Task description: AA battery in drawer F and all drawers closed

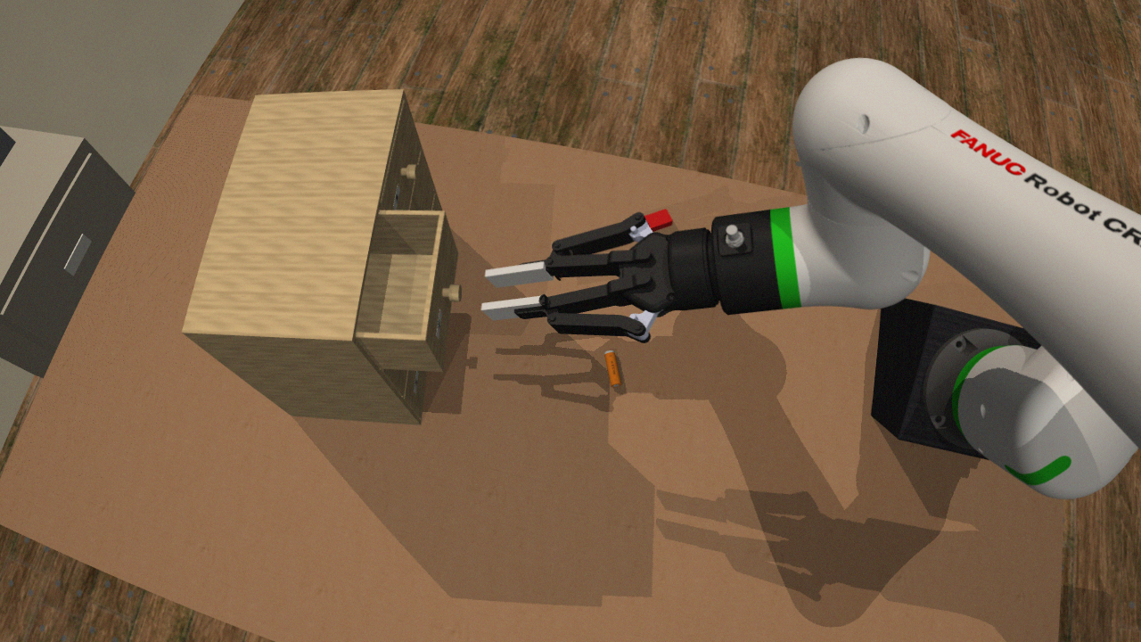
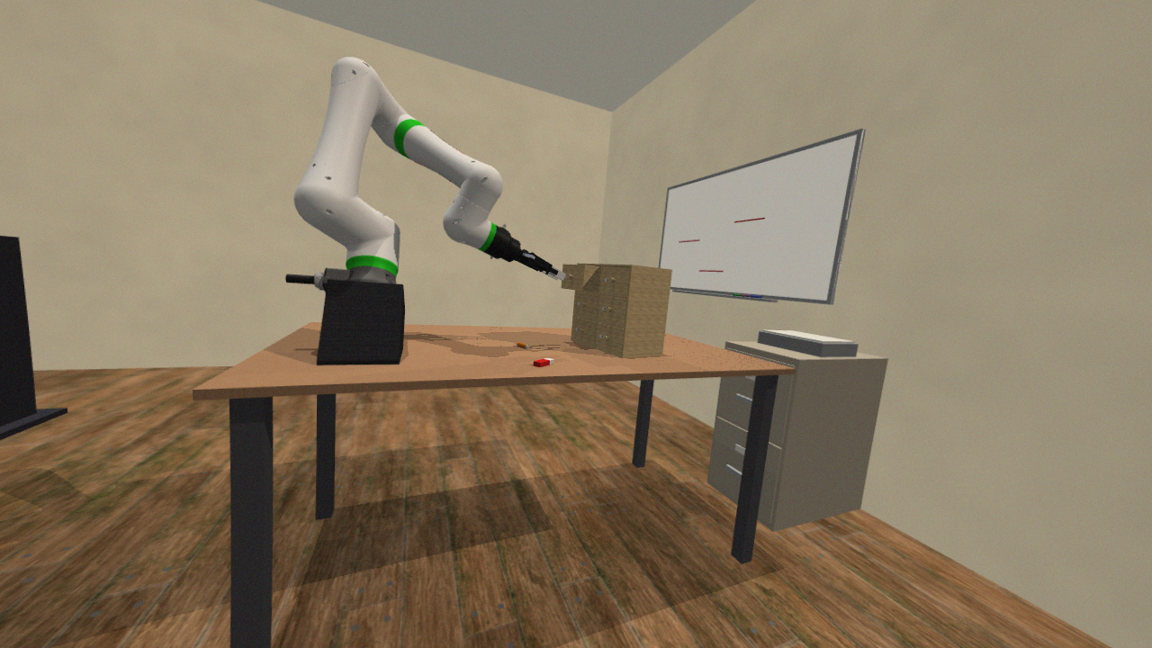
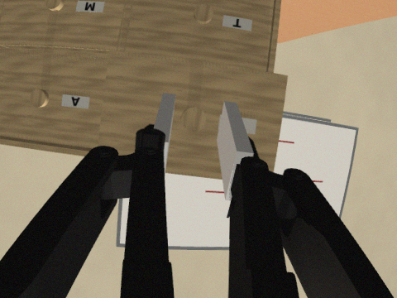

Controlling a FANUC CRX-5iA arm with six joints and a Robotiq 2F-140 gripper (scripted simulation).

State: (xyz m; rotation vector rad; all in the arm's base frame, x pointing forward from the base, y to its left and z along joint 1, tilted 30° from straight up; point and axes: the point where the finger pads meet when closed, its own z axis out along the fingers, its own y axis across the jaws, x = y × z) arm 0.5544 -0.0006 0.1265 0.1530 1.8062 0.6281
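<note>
Now: the orange AA battery 10 cm behind my hand, 3 cm to the right of it and 25 cm below it. The rest, counted from my hand: eraser (10 cm behind, 27 cm to the right, 25 cm below); drawer (16 cm ahead, 3 cm to the left, 3 cm below).
</note>
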